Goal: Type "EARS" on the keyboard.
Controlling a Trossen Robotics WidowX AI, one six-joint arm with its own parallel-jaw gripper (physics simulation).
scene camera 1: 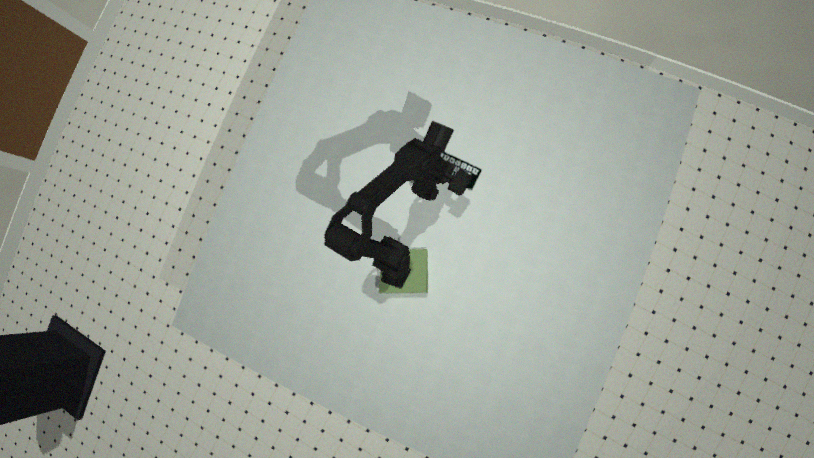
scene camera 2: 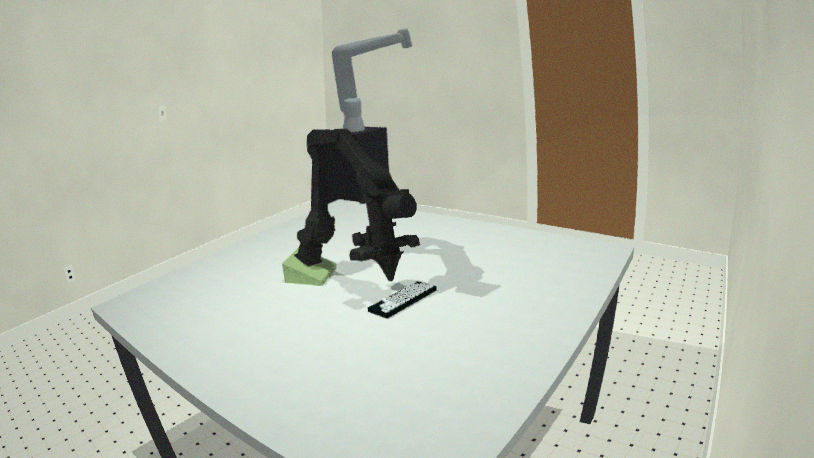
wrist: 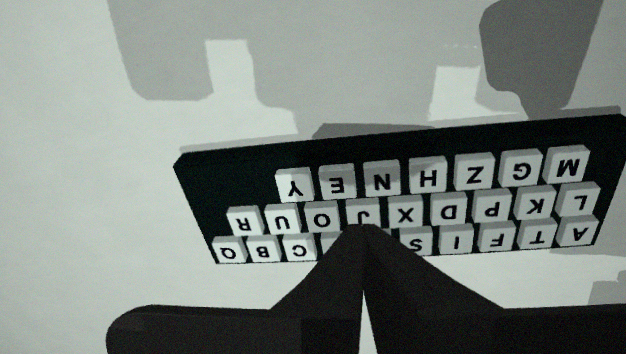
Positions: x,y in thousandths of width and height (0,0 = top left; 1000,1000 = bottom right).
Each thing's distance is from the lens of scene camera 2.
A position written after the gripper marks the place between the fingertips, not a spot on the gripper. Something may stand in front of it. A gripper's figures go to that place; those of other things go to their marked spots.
gripper (scene camera 2: 480,615): 140 cm
black keyboard (scene camera 2: 509,632): 144 cm
